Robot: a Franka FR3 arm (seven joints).
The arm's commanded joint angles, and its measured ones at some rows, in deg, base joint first. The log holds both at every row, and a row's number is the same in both.
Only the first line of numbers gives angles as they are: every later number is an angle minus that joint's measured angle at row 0.
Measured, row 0:
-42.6 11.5 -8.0 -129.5 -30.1 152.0 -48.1
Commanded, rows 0 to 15:
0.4 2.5 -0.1 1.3 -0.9 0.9 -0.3
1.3 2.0 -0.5 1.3 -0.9 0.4 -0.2
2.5 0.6 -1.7 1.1 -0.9 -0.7 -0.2
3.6 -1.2 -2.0 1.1 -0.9 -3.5 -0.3
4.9 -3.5 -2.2 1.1 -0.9 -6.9 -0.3
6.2 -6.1 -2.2 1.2 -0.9 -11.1 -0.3
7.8 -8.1 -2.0 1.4 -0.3 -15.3 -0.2
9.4 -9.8 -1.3 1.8 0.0 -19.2 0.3
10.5 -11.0 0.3 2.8 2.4 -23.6 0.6
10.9 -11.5 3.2 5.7 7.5 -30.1 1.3
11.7 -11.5 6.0 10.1 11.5 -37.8 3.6
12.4 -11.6 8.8 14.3 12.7 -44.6 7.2
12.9 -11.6 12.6 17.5 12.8 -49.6 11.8
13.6 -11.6 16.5 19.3 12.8 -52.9 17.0
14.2 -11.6 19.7 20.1 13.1 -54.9 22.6
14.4 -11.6 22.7 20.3 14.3 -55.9 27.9
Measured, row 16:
13.5 -12.5 17.7 18.2 12.1 -51.8 17.8
